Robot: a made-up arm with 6 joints. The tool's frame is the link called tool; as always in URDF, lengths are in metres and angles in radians.
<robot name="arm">
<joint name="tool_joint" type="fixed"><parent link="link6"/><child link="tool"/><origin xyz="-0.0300 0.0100 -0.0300" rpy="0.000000 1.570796 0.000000"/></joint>
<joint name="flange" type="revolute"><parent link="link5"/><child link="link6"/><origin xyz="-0.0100 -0.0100 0.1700" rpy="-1.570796 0.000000 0.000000"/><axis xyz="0 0 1"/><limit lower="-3.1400" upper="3.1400" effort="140" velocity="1"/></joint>
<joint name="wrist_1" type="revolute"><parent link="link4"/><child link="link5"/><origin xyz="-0.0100 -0.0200 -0.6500" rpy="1.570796 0.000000 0.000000"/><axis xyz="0 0 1"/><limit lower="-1.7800" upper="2.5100" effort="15" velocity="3.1"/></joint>
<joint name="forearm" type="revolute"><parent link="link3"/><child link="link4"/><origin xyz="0.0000 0.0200 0.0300" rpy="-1.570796 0.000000 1.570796"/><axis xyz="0 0 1"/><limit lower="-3.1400" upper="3.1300" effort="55" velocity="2"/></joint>
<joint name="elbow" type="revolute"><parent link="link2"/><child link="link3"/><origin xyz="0.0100 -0.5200 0.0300" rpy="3.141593 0.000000 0.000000"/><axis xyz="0 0 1"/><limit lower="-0.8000" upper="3.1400" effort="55" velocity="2.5"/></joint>
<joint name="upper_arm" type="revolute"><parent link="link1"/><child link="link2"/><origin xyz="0.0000 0.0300 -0.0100" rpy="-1.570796 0.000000 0.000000"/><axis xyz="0 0 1"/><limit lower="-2.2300" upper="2.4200" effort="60" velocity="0.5"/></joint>
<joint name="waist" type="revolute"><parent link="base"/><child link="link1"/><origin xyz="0.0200 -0.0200 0.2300" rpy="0.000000 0.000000 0.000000"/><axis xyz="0 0 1"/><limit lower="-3.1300" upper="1.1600" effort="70" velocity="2.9"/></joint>
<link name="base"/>
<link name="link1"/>
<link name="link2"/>
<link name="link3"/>
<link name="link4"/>
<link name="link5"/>
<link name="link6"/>
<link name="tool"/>
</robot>
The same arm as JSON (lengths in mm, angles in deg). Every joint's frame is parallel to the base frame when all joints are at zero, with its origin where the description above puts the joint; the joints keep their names.
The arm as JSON. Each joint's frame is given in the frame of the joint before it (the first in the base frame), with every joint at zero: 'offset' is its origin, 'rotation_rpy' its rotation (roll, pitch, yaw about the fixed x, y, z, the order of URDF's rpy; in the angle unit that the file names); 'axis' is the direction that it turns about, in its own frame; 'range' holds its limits. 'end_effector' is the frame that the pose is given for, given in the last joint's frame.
{"length_unit": "mm", "angle_unit": "deg", "chain": [
  {"id": "waist", "offset": [20.0, -20.0, 230.0], "rotation_rpy": [0.0, 0.0, 0.0], "axis": [0.0, 0.0, 1.0], "range": [-179.34, 66.46]},
  {"id": "upper_arm", "offset": [0.0, 30.0, -10.0], "rotation_rpy": [0.0, 0.0, 0.0], "axis": [0.0, 1.0, 0.0], "range": [-127.77, 138.66]},
  {"id": "elbow", "offset": [10.0, 30.0, 520.0], "rotation_rpy": [0.0, 0.0, 0.0], "axis": [0.0, -1.0, 0.0], "range": [-45.84, 179.91]},
  {"id": "forearm", "offset": [0.0, -30.0, 20.0], "rotation_rpy": [0.0, 0.0, 0.0], "axis": [-1.0, 0.0, 0.0], "range": [-179.91, 179.34]},
  {"id": "wrist_1", "offset": [650.0, -20.0, -10.0], "rotation_rpy": [0.0, 0.0, 0.0], "axis": [0.0, -1.0, 0.0], "range": [-101.99, 143.81]},
  {"id": "flange", "offset": [10.0, -170.0, -10.0], "rotation_rpy": [0.0, 0.0, 0.0], "axis": [-1.0, 0.0, 0.0], "range": [-179.91, 179.91]}
], "end_effector": {"offset": [30.0, 10.0, -30.0], "rotation_rpy": [0.0, 0.0, 0.0]}}

